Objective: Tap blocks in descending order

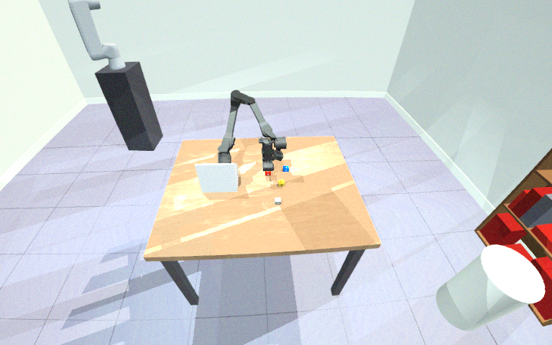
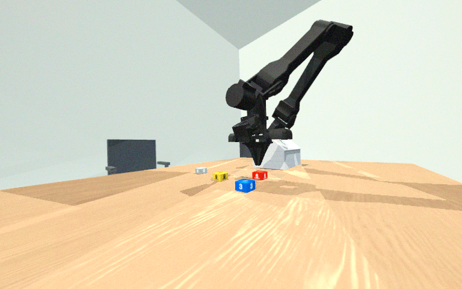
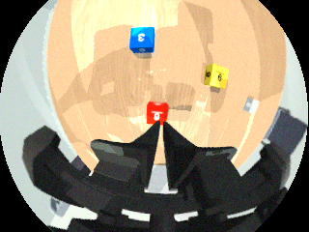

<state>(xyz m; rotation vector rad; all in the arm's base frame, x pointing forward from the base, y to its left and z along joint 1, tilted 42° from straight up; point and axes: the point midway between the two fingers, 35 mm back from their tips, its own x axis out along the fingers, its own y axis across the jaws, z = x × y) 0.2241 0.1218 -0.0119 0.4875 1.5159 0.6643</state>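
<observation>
Right now my gripper tip is 30 mm above the red block and 10 mm to the right of it. From my gripper tip the other things lie so: yellow block 80 mm to the right, 80 mm ahead, 30 mm below; then blue block 110 mm ahead, 40 mm to the left, 30 mm below.
</observation>
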